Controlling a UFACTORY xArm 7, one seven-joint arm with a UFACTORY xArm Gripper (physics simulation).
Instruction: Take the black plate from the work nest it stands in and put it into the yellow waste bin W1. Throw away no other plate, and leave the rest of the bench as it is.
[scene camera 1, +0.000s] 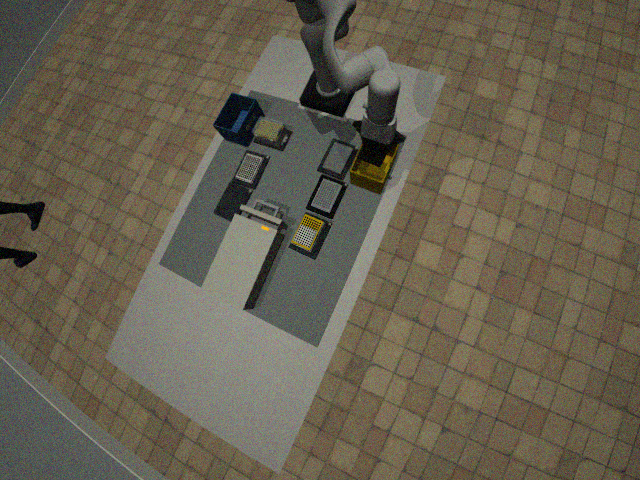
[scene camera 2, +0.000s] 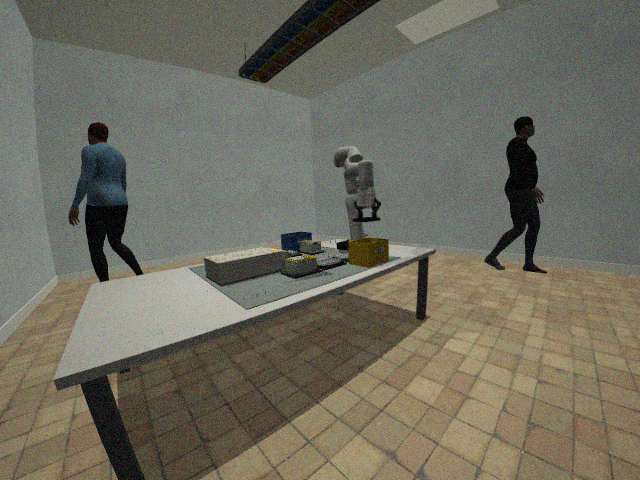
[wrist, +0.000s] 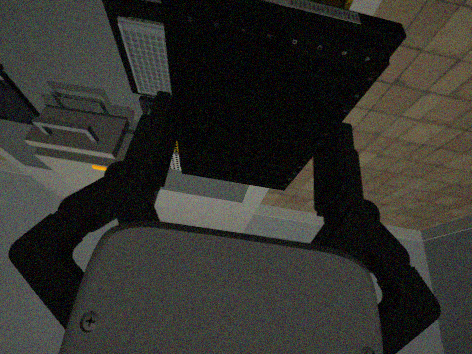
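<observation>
My gripper is shut on the black plate, with one finger at each side of it. The plate is held roughly level. In scene camera 2 it is above the rim of the yellow waste bin, with a gap between them. In scene camera 1 the plate and gripper overlap the back part of the bin's opening. A sliver of yellow shows past the plate's far edge in the wrist view. The plate hides much of the wrist view.
A nest frame with a grey middle is beside the bin. A pale plate and a yellow-and-white rack stand in the same row. A blue bin, another pale plate and a long light device stand elsewhere.
</observation>
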